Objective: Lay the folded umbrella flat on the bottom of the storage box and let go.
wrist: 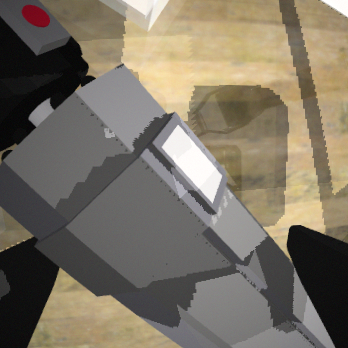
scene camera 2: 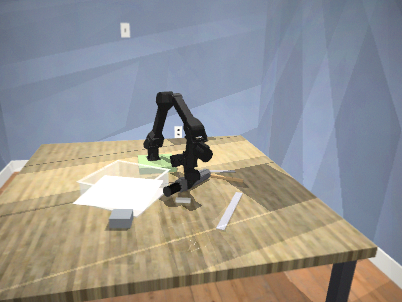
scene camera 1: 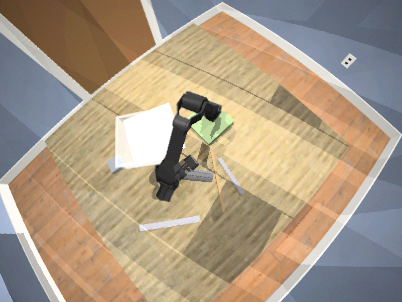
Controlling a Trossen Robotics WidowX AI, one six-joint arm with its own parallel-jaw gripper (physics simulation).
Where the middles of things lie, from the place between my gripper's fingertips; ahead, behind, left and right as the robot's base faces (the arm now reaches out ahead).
The storage box (scene camera 2: 120, 185) is 260 mm to the right of my hand and 20 mm above it.
